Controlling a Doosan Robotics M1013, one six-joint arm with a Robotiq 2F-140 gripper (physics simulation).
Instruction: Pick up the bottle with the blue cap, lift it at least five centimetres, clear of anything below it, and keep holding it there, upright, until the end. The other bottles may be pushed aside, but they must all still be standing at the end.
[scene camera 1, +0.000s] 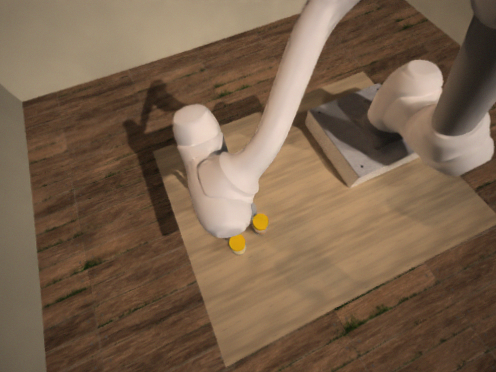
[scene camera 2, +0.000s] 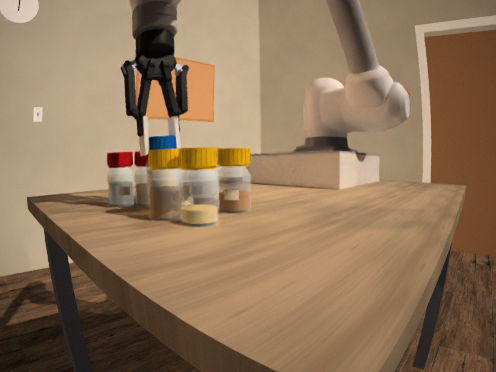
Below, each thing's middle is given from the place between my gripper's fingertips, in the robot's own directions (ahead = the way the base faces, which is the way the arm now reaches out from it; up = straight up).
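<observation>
Position of my hand relative to the brown-filled bottle (scene camera 2: 163, 184): 5 cm above it, 3 cm short of it, 6 cm to the right of it.
</observation>
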